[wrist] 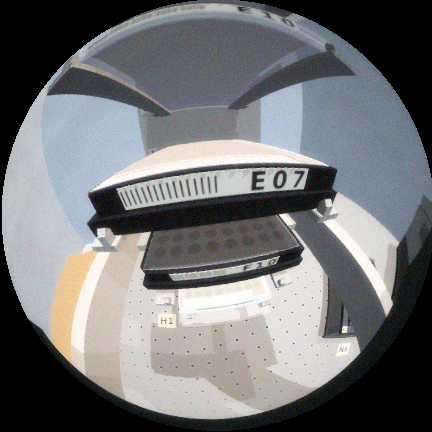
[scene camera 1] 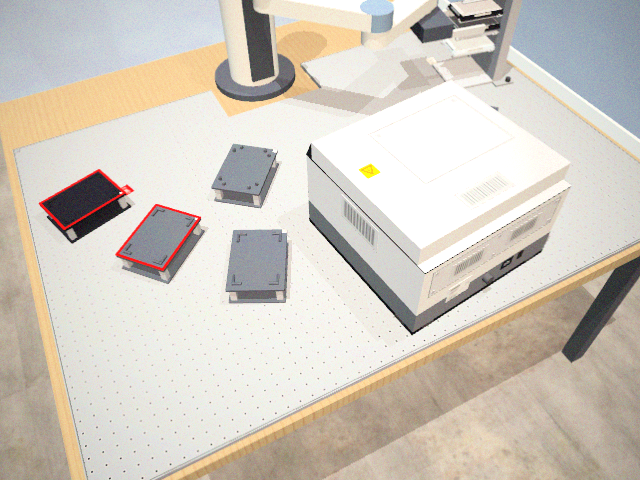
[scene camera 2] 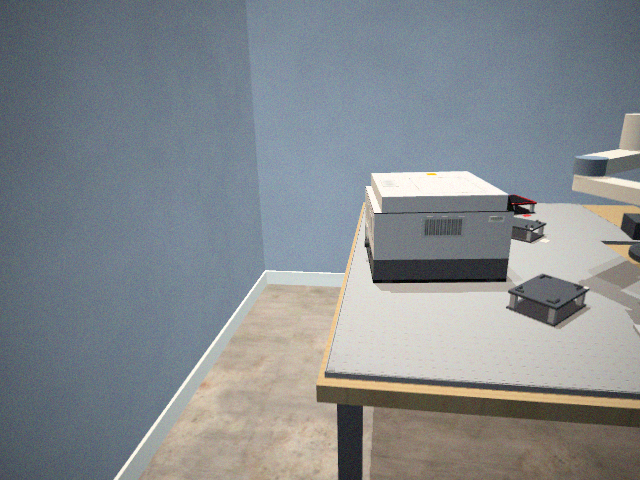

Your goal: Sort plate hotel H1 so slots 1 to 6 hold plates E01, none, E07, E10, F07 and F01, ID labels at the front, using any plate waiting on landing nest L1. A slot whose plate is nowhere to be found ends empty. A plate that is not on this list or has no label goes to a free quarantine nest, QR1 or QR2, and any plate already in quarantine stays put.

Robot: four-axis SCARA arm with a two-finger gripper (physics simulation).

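Places are measured from the arm's base along level axes (x back, y right, z up), in millimetres.
Pixels of known places: gripper, fingertip midpoint: point(scene camera 1: 474, 18); arm's base, link origin: point(scene camera 1: 255, 77).
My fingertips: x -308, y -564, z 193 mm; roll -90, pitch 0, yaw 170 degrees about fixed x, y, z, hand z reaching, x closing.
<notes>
Ahead of a thing's pixels: the offset from my fingertips to its middle. "spot": to the spot under its first point.
In the wrist view my gripper point(wrist: 219, 238) is shut on plate F10 {dx +1, dy +4, dz -10 mm} point(wrist: 172, 247), with its fingers at the plate's sides. The plate's label faces the camera. Plate E07 {dx +2, dy +4, dz +31 mm} point(wrist: 212, 215), black with a pale top, rests on brackets above F10 and covers its rear part. Plate E10 point(wrist: 267, 16) shows higher up at the edge. A pale plate {dx +2, dy +4, dz -76 mm} point(wrist: 225, 296) sits below F10; its label is not readable. Hotel H1 {dx -14, dy -25, dz +48 mm} point(scene camera 1: 504, 46) point(wrist: 245, 129) shows its grey post. In scene camera 1 the fingers are too small to make out. Nest L1 cannot be identified.
A large white instrument {dx -486, dy +478, dz -53 mm} point(scene camera 1: 439, 155) point(scene camera 2: 439, 232) stands on the table. Two red-edged nests {spot: dx -45, dy +1149, dz -131 mm} point(scene camera 1: 82, 198) {spot: dx -251, dy +1019, dz -131 mm} point(scene camera 1: 160, 237) and two grey nests {spot: dx -128, dy +766, dz -131 mm} point(scene camera 1: 245, 167) {spot: dx -412, dy +854, dz -130 mm} point(scene camera 1: 257, 260) stand left of it. The arm's column point(scene camera 1: 250, 41) rises behind them. An N6 tag point(wrist: 343, 349) shows lower right.
</notes>
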